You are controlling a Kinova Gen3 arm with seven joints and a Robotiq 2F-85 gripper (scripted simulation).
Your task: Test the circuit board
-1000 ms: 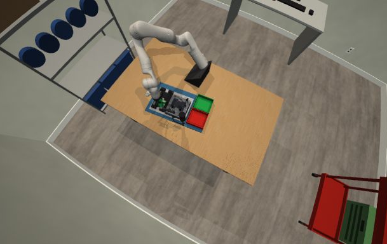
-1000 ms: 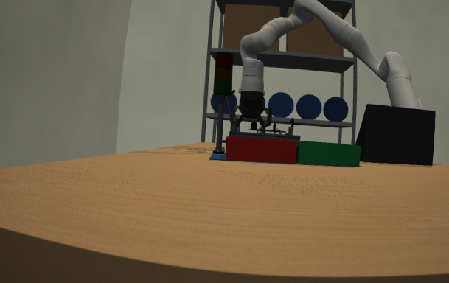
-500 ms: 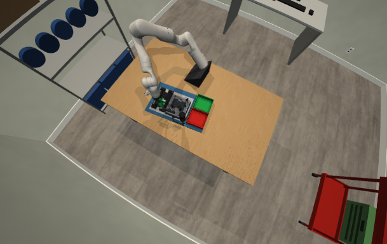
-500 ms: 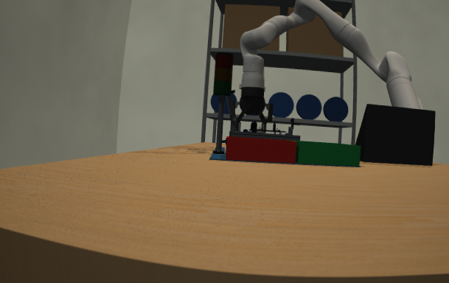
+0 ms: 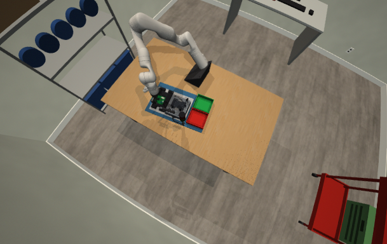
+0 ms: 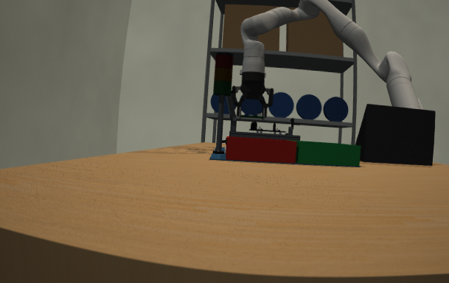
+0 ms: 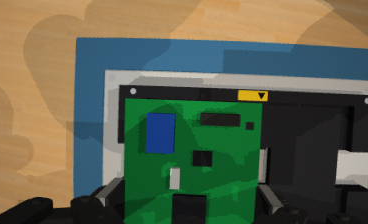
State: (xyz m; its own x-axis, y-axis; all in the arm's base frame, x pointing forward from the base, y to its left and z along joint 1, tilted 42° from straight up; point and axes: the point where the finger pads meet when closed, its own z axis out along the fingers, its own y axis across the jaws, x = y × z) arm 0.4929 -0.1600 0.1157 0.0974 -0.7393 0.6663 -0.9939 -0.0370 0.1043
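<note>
The tester lid is 7 cm ahead of my hand, 18 cm to the left of it and 7 cm above it. The rest, counted from my hand: green circuit board: right at my hand; red bin: 3 cm behind, 37 cm to the left, 10 cm below; green bin: 18 cm behind, 35 cm to the left, 10 cm below.
</note>
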